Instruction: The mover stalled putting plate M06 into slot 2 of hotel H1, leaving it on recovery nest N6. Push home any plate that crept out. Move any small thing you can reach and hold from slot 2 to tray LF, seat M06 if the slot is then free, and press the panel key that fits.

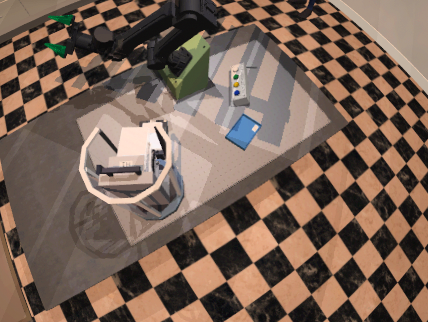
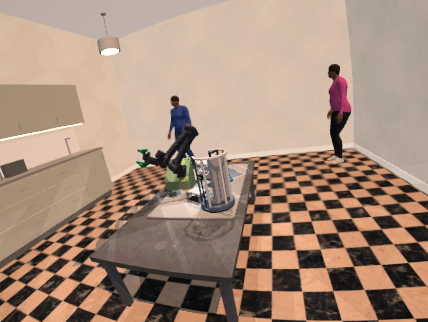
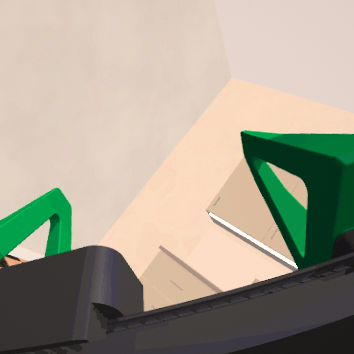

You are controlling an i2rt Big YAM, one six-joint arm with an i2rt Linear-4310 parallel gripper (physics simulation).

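Where they show: gripper, between the fingertips: (image 1: 46, 30) (image 2: 136, 155) (image 3: 149, 170); arm's base, origin of its link: (image 1: 180, 62) (image 2: 182, 171).
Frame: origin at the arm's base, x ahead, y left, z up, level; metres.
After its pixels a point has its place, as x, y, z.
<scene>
Hotel H1 (image 1: 126, 178) @(0.459, -0.408, 0.225) (image 2: 218, 175) @(0.474, -0.479, 0.113), a pale box with a dark top handle inside a round cage, stands on the pale board. Its slots, any plate that sticks out and any small thing in slot 2 cannot be made out. Plate M06 and nest N6 cannot be told apart in the clutter at the hotel's side. A blue tray (image 1: 242, 134) @(0.403, 0.078, -0.148) lies flat on the board; its label is unreadable. The key panel (image 1: 241, 100) @(0.273, 0.160, -0.097) has white, green, yellow and blue keys. My gripper (image 1: 48, 32) @(-0.138, -0.433, 0.301) (image 2: 138, 156) @(-0.138, -0.433, 0.301) (image 3: 149, 170) @(-0.138, -0.433, 0.301) is open and empty, raised far from the hotel and pointing away from it.
The green arm base (image 1: 197, 70) @(0.075, 0.042, -0.012) (image 2: 179, 180) @(-0.018, -0.062, -0.065) stands between the hotel and the panel. The cage's high rim (image 1: 84, 167) @(0.379, -0.489, 0.239) surrounds the hotel's top. Two people, in blue (image 2: 179, 117) and pink (image 2: 339, 95), stand beyond the table (image 2: 170, 245) @(0.213, -0.843, -0.163). Kitchen cabinets (image 2: 47, 195) line the left wall.
</scene>
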